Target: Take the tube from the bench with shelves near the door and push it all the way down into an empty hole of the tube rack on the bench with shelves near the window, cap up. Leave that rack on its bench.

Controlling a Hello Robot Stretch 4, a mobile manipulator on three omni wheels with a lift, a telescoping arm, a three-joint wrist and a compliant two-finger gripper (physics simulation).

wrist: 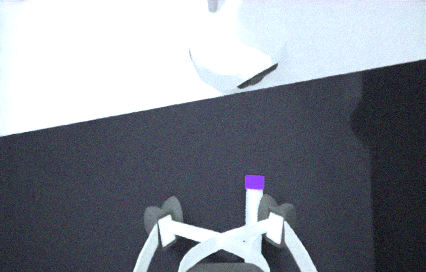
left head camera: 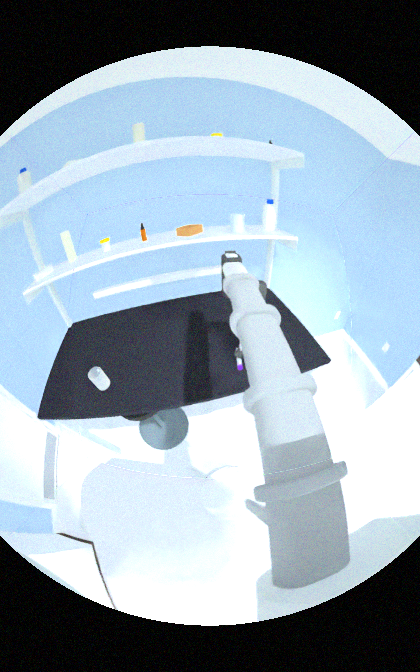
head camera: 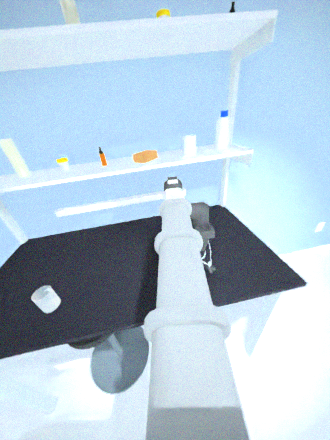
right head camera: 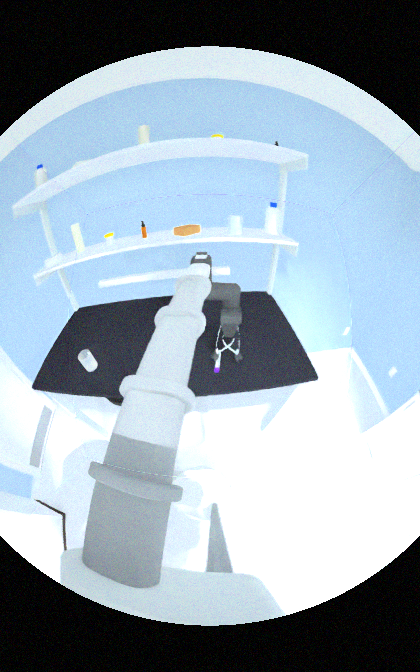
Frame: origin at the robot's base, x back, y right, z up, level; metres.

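Where they show: gripper, fingertip midpoint: [wrist: 219,212].
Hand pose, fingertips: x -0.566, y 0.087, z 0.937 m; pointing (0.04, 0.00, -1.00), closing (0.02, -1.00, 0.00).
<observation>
Each offset is from my fingertips to the top centre of the thing. Level surfaces: height alone.
The tube, white with a purple cap, @[dz -0.030, dx -0.030, dy -0.037 m] [left head camera: 239,358] [right head camera: 217,363] [wrist: 253,201] lies on the black bench top @[dz -0.051 m] [head camera: 110,260] [left head camera: 135,350] [right head camera: 280,345] [wrist: 100,170], its cap towards the front edge. My gripper [right head camera: 227,356] [wrist: 219,212] is open, low over the bench. The tube is off-centre, close beside the finger on the right of the wrist view, which partly overlaps it; whether they touch I cannot tell. In the head view the arm hides the tube and part of the gripper. The tube rack and the window bench do not show.
A translucent cup @[dz +0.039, dx +0.078, dy -0.662 m] [head camera: 46,299] [left head camera: 99,378] [right head camera: 88,360] lies at the bench's left. A round grey stool [head camera: 120,359] [left head camera: 163,428] stands at its front edge. Above the bench, a lower shelf @[dz +0.406 m] [head camera: 125,167] and an upper shelf [head camera: 140,40] carry bottles and containers. My telescoping arm [head camera: 182,280] reaches across the bench.
</observation>
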